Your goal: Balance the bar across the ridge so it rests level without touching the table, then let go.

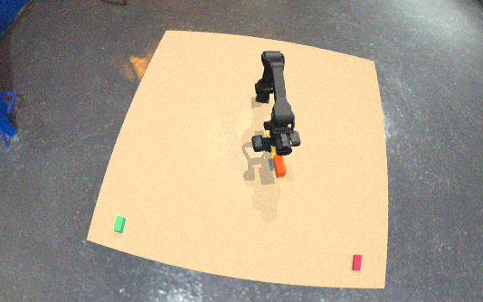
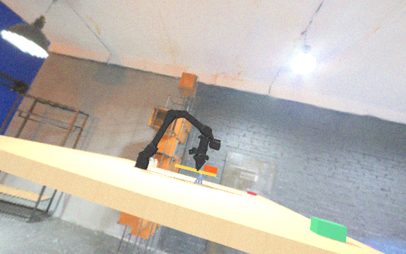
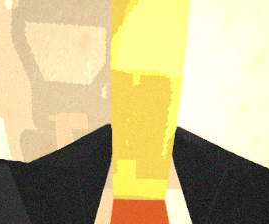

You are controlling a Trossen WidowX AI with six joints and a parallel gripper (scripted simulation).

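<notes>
Right now the blue ridge is 3 cm ahead of my gripper tip, 1 cm to the left of it and 4 cm below it. From my gripper tip the other things lie so: pink block (42 cm ahead, 42 cm to the left, 6 cm below); then green block (42 cm ahead, 58 cm to the right, 5 cm below).
</notes>
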